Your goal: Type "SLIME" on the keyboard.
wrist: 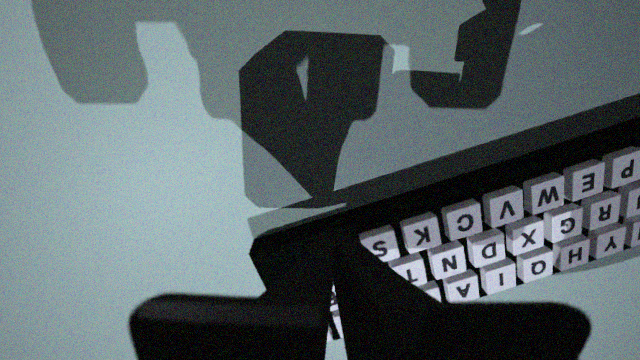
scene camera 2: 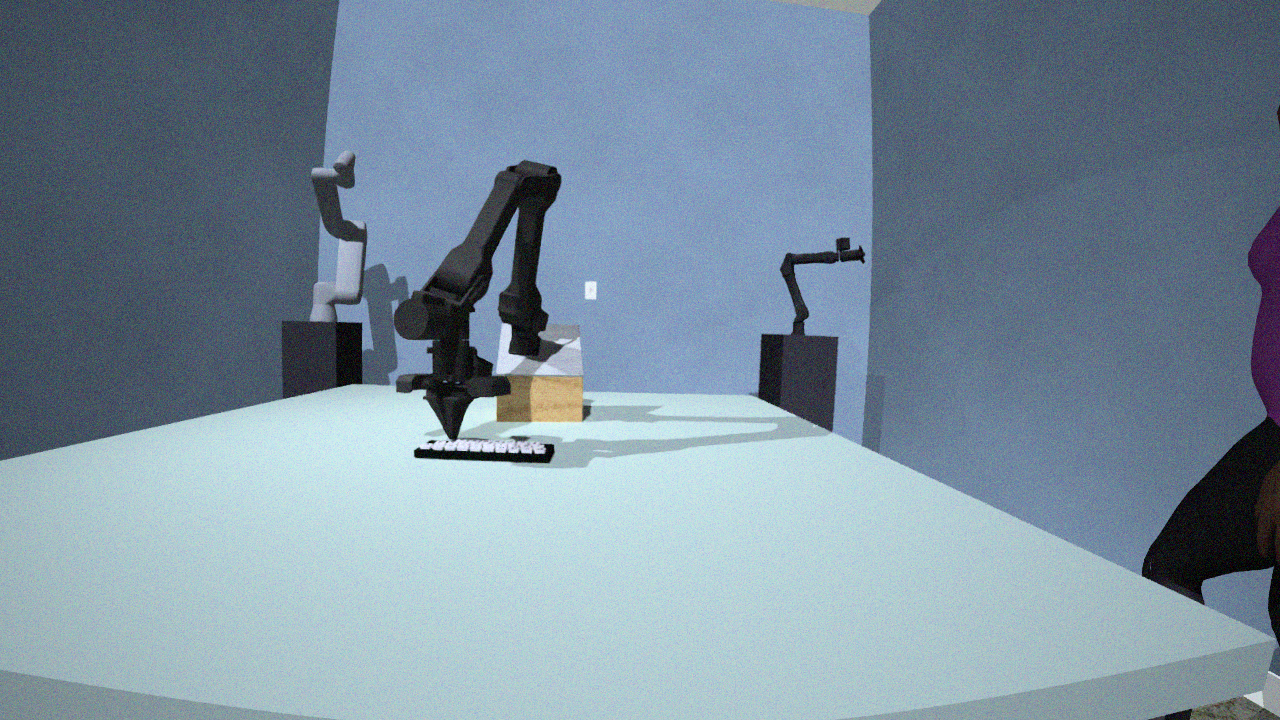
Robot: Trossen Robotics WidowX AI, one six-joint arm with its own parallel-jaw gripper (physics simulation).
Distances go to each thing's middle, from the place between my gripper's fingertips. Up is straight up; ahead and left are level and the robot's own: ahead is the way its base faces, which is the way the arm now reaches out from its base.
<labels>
Now: hand 6 cm to the right of the black keyboard (wrist: 506, 224), 3 cm short of it and 1 cm above it.
</labels>
